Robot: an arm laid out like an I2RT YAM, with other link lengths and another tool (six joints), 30 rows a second.
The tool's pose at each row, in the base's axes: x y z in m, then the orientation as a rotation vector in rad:
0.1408, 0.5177, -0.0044, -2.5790, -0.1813, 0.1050
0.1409, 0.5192, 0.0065, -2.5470, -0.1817, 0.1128
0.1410, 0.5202, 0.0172, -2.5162, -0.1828, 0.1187
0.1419, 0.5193, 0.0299, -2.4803, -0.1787, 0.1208
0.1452, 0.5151, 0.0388, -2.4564, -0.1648, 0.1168
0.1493, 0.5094, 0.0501, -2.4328, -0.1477, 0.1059
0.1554, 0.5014, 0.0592, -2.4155, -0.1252, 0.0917
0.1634, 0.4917, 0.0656, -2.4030, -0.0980, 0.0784
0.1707, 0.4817, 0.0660, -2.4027, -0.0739, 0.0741
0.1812, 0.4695, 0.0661, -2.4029, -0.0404, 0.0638
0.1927, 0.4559, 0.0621, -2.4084, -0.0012, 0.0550
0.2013, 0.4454, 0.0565, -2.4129, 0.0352, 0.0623
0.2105, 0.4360, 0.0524, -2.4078, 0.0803, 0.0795
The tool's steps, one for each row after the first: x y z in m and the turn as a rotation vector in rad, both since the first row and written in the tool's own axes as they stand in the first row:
-0.0001, -0.0070, -0.0085, 0.0319, -0.0049, -0.0013
-0.0002, -0.0135, -0.0170, 0.0626, -0.0086, -0.0034
0.0000, -0.0194, -0.0284, 0.0986, -0.0085, -0.0030
0.0023, -0.0202, -0.0384, 0.1235, -0.0021, 0.0043
0.0051, -0.0210, -0.0514, 0.1482, 0.0102, 0.0127
0.0096, -0.0184, -0.0640, 0.1668, 0.0260, 0.0249
0.0158, -0.0128, -0.0753, 0.1808, 0.0422, 0.0414
0.0214, -0.0038, -0.0817, 0.1824, 0.0506, 0.0584
0.0300, 0.0076, -0.0893, 0.1836, 0.0654, 0.0812
0.0394, 0.0224, -0.0942, 0.1793, 0.0802, 0.1089
0.0466, 0.0351, -0.0959, 0.1760, 0.0823, 0.1378
0.0544, 0.0462, -0.0983, 0.1822, 0.0792, 0.1749

